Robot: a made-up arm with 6 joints. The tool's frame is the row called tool.
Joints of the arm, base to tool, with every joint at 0 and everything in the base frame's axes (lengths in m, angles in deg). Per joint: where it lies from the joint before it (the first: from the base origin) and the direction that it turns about. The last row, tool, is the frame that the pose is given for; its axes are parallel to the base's.
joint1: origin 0.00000 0.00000 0.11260 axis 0 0 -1
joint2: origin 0.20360 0.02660 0.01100 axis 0 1 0
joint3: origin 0.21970 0.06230 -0.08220 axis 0 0 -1
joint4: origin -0.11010 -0.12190 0.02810 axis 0 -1 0
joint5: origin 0.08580 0.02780 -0.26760 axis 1 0 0
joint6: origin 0.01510 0.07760 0.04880 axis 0 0 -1
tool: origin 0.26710 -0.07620 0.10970
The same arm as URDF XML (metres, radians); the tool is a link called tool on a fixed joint. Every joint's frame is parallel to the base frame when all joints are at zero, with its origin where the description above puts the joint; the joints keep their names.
<robot name="arm">
  <joint name="tool_fixed" type="fixed">
    <parent link="link6"/>
    <child link="tool"/>
    <origin xyz="0.2671 -0.0762 0.1097"/>
  </joint>
  <joint name="joint6" type="continuous">
    <parent link="link5"/>
    <child link="link6"/>
    <origin xyz="0.0151 0.0776 0.0488"/>
    <axis xyz="0 0 -1"/>
  </joint>
  <joint name="joint5" type="continuous">
    <parent link="link4"/>
    <child link="link5"/>
    <origin xyz="0.0858 0.0278 -0.2676"/>
    <axis xyz="1 0 0"/>
  </joint>
  <joint name="joint4" type="continuous">
    <parent link="link3"/>
    <child link="link4"/>
    <origin xyz="-0.1101 -0.1219 0.0281"/>
    <axis xyz="0 -1 0"/>
  </joint>
  <joint name="joint3" type="continuous">
    <parent link="link2"/>
    <child link="link3"/>
    <origin xyz="0.2197 0.0623 -0.0822"/>
    <axis xyz="0 0 -1"/>
  </joint>
  <joint name="joint2" type="continuous">
    <parent link="link1"/>
    <child link="link2"/>
    <origin xyz="0.2036 0.0266 0.011"/>
    <axis xyz="0 1 0"/>
  </joint>
  <joint name="joint1" type="continuous">
    <parent link="base"/>
    <child link="link1"/>
    <origin xyz="0 0 0.1126"/>
    <axis xyz="0 0 -1"/>
  </joint>
  <link name="base"/>
  <link name="link1"/>
  <link name="link2"/>
  <link name="link3"/>
  <link name="link4"/>
  <link name="link5"/>
  <link name="link6"/>
  <link name="tool"/>
</robot>

